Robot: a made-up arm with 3 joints.
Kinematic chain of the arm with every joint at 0, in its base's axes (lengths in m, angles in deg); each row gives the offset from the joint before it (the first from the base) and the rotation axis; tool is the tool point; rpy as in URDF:
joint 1: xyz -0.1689 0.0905 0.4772 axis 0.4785 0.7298 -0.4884
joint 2: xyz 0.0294 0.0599 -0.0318 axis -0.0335 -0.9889 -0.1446
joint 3: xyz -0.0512 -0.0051 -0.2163 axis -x
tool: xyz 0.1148 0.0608 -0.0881 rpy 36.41 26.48 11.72
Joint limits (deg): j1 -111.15..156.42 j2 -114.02..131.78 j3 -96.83..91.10
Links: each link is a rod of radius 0.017 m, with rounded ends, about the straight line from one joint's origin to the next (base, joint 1, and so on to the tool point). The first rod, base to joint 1, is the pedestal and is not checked.
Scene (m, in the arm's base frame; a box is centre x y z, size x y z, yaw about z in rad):
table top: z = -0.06
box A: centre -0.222 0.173 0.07 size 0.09 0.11 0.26 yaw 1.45
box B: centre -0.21 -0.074 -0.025 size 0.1 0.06 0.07 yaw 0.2
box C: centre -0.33 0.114 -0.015 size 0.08 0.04 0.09 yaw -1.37
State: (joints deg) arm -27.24 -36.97 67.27
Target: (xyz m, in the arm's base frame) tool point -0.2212 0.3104 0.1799
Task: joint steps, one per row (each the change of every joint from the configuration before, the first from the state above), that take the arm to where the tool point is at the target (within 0.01 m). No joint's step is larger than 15 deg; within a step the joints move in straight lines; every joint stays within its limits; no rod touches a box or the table.
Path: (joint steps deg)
1: 12.24 -12.21 -9.95
2: 12.23 -12.21 -9.95
3: 10.96 12.74 -5.57
4: 10.96 12.74 -5.57
5: 10.95 12.74 -5.57
6: 10.96 12.74 -5.58
7: 10.96 12.74 -5.57

